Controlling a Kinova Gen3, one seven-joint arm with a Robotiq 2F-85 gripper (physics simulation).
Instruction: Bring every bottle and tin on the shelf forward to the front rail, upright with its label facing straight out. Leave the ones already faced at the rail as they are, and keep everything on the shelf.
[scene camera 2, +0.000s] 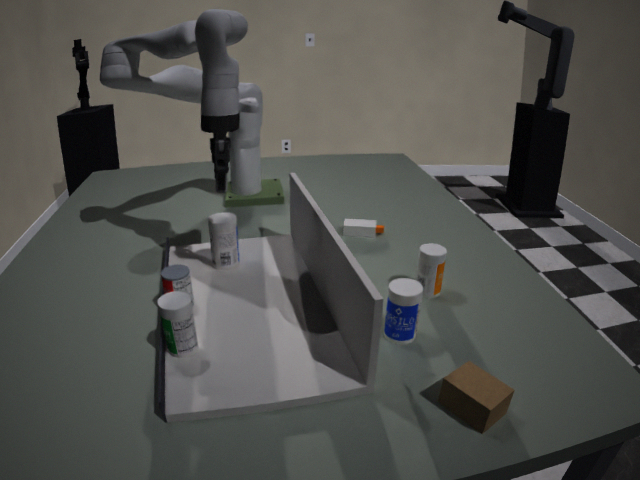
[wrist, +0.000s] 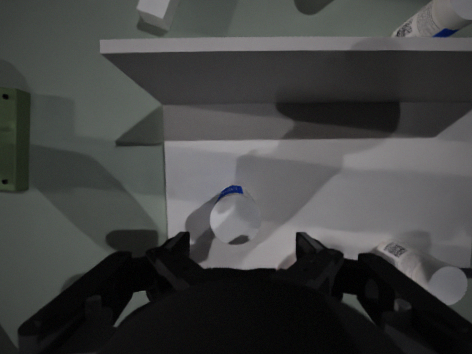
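Seen in the pictures: gripper, fingertip midpoint: (scene camera 2: 220, 185) (wrist: 242, 243); arm's base, origin of the base link: (scene camera 2: 246, 190).
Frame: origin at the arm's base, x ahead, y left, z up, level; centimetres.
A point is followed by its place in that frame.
Note:
A white bottle (scene camera 2: 223, 242) @(x 48.5, y 1.8, z 6.0 cm) (wrist: 235, 217) @(x 45.5, y 1.7, z 10.2 cm) stands upright at the shelf's far end, set back from the dark front rail (scene camera 2: 161, 361) @(x 81.5, y -3.2, z 1.8 cm); its blue label is turned toward the back panel. A tin with a grey lid and red label edge (scene camera 2: 176, 284) @(x 64.0, y -4.5, z 5.1 cm) and a white-capped bottle with a green label edge (scene camera 2: 178, 324) @(x 77.4, y -0.6, z 6.1 cm) stand upright close to the rail, their coloured sides turned toward it. My gripper (scene camera 2: 220, 188) @(x 46.1, y 1.7, z 17.4 cm) (wrist: 242, 243) @(x 46.1, y 1.7, z 17.4 cm) is open and empty, above the far-end bottle; in the wrist view that bottle's cap shows between and slightly ahead of the fingertips.
The shelf's tall back panel (scene camera 2: 330, 258) @(x 63.4, y 22.9, z 10.3 cm) (wrist: 225, 75) @(x 40.7, y 17.4, z 9.9 cm) rises opposite the rail. Behind it, off the shelf, are a blue-label bottle (scene camera 2: 402, 315) @(x 71.3, y 34.6, z 3.8 cm) (wrist: 432, 20) @(x 66.3, y 33.4, z 5.1 cm), an orange-label bottle (scene camera 2: 431, 271) @(x 56.9, y 42.8, z 3.9 cm), a white box with an orange end (scene camera 2: 360, 227) @(x 28.3, y 31.7, z 0.2 cm) and a brown block (scene camera 2: 475, 395) @(x 90.1, y 42.3, z 2.7 cm).

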